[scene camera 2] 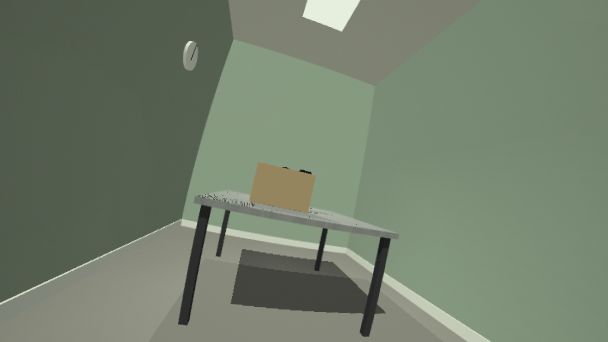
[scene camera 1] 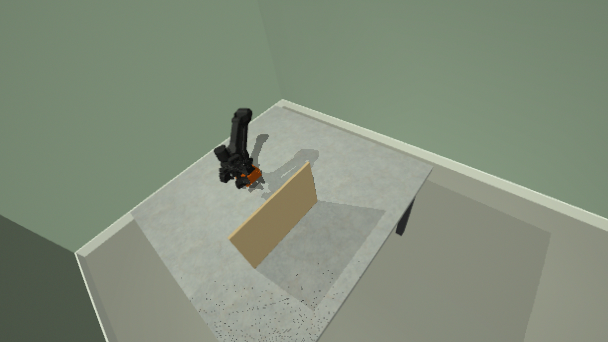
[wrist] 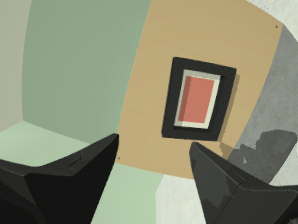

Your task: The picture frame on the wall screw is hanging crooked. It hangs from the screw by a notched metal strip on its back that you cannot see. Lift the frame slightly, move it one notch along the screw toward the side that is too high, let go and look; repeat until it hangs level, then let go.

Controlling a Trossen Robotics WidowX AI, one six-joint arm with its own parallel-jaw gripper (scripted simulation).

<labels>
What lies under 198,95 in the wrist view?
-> A picture frame.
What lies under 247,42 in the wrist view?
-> A tan wall board.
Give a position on a tan wall board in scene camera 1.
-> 261,232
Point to a tan wall board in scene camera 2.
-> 275,186
</labels>
